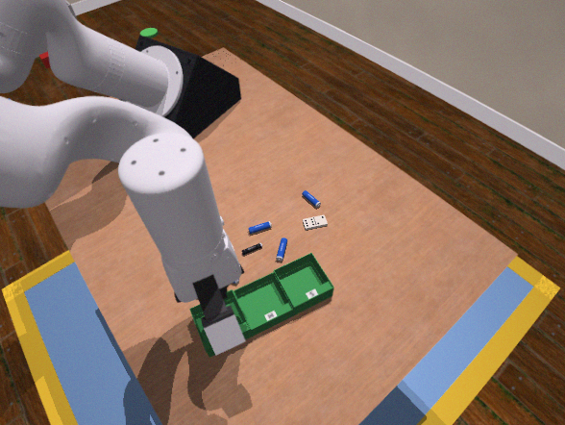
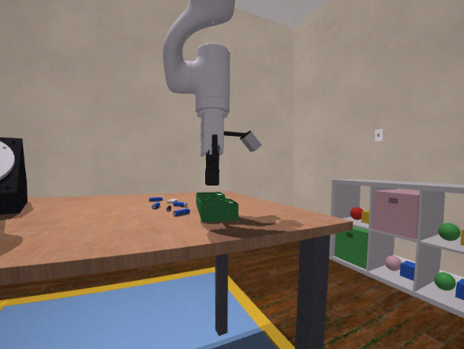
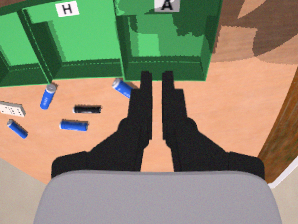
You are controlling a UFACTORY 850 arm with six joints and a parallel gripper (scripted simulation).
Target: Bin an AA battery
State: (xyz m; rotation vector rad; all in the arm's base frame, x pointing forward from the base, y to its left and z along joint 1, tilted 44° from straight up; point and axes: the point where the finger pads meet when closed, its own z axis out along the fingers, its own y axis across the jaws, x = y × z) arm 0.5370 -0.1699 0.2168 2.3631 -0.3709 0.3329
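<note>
Now: the green three-compartment bin 8 cm below my hand, 7 cm to the left of it and 4 cm ahead of it. From my hand the other things lie so: blue battery: 9 cm below, 6 cm to the left, 6 cm behind; then white domino: 28 cm to the left, 9 cm below, 1 cm behind; then thin black battery: 14 cm to the left, 9 cm below, 7 cm behind.
</note>
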